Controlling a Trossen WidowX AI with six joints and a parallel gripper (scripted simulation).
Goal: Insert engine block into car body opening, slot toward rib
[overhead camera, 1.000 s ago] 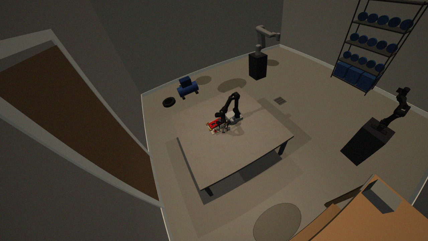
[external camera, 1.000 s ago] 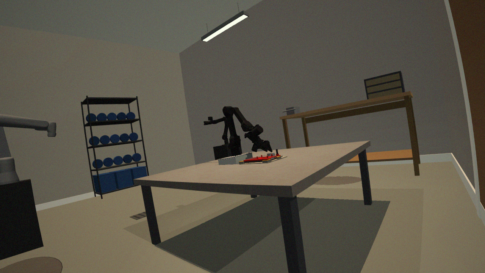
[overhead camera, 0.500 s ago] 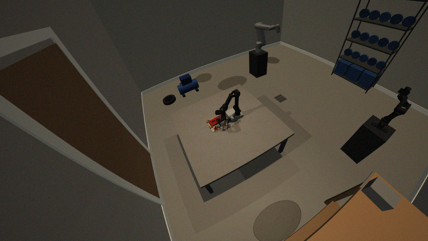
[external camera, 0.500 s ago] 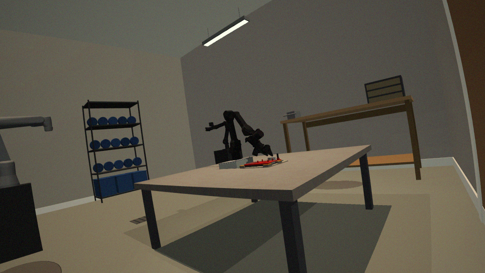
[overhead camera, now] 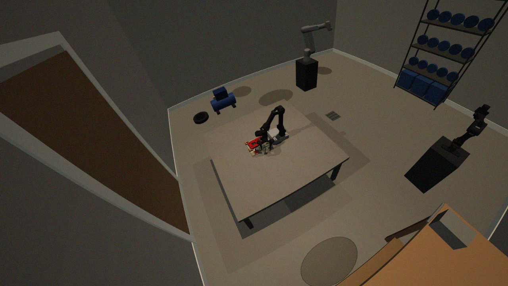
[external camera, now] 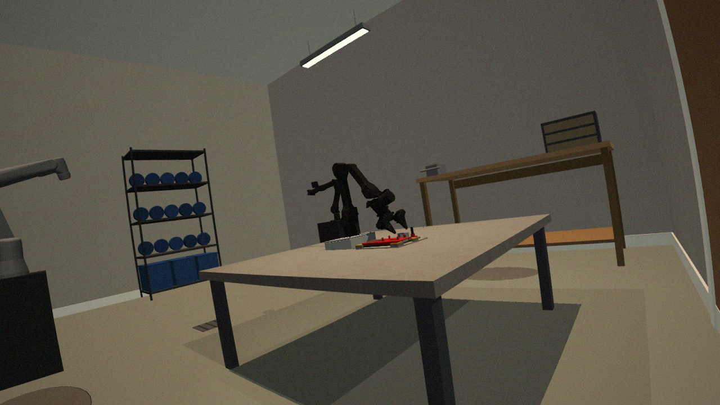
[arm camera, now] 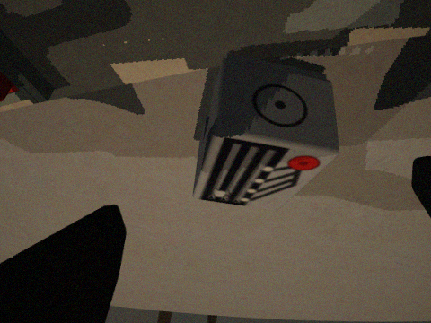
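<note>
Now: the grey engine block 10 mm ahead of my gripper tip and 30 mm below it.
</note>
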